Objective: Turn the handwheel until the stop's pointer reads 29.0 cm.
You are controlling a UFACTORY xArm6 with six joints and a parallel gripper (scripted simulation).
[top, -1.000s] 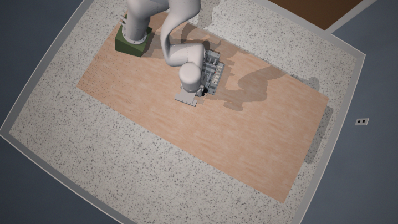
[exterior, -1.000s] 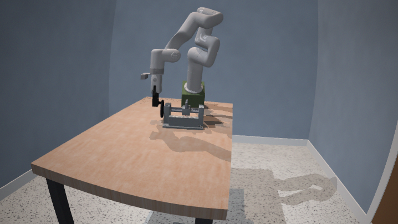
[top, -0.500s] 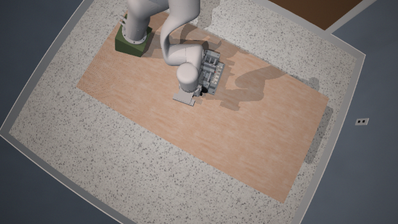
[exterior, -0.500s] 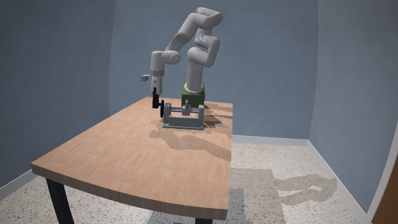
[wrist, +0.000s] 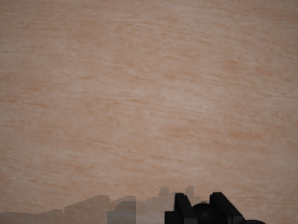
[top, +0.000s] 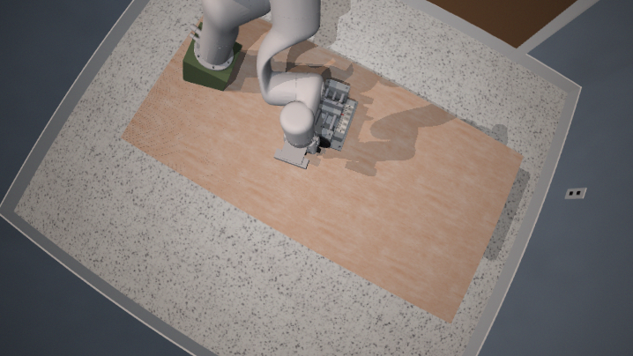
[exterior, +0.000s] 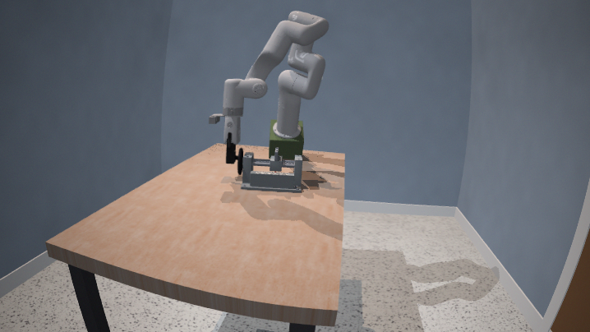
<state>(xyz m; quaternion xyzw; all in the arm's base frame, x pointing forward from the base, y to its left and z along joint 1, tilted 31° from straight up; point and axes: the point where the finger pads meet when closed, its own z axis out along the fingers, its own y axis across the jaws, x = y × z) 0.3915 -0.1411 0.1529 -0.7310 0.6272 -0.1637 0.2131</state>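
Right now the stop carriage is 1 cm ahead of my hand, 17 cm to the left of it and 1 cm above it. Round my hand: black handwheel 2 cm to the left; crank handle 1 cm to the left.
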